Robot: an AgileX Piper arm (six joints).
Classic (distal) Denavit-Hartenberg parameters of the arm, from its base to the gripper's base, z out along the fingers. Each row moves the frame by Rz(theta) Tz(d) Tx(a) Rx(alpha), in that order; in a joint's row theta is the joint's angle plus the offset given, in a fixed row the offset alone. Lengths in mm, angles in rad.
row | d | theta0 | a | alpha
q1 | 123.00 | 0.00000 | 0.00 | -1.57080
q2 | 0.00 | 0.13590 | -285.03 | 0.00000
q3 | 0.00 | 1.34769 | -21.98 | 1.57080
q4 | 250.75 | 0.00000 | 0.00 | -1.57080
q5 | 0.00 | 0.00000 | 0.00 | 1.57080
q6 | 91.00 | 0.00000 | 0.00 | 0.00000
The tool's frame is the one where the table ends.
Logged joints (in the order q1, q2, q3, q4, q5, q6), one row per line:
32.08 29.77 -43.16 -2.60 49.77 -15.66
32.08 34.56 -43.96 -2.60 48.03 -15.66
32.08 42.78 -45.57 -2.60 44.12 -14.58
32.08 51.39 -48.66 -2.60 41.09 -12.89
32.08 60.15 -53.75 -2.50 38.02 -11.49
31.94 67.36 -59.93 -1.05 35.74 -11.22
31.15 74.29 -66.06 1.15 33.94 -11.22
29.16 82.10 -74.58 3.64 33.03 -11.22
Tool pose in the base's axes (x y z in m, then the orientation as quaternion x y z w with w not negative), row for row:
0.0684 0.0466 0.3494 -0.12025 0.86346 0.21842 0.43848
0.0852 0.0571 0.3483 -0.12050 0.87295 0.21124 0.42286
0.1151 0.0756 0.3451 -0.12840 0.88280 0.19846 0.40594
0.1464 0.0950 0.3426 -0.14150 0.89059 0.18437 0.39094
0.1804 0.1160 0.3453 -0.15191 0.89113 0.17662 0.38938
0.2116 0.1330 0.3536 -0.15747 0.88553 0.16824 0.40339
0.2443 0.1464 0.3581 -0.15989 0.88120 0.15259 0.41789
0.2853 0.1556 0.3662 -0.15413 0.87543 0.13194 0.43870
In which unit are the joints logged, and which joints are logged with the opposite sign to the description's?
The joints are logged in degrees. Opposite sign: q4, q6.
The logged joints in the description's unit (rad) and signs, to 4 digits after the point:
0.5599 0.5196 -0.7533 0.0454 0.8687 0.2733
0.5599 0.6032 -0.7672 0.0454 0.8383 0.2733
0.5599 0.7467 -0.7953 0.0454 0.7700 0.2545
0.5599 0.8969 -0.8493 0.0454 0.7172 0.2250
0.5599 1.0498 -0.9381 0.0436 0.6636 0.2005
0.5575 1.1757 -1.0460 0.0183 0.6238 0.1958
0.5437 1.2966 -1.1530 -0.0201 0.5924 0.1958
0.5089 1.4329 -1.3017 -0.0635 0.5765 0.1958

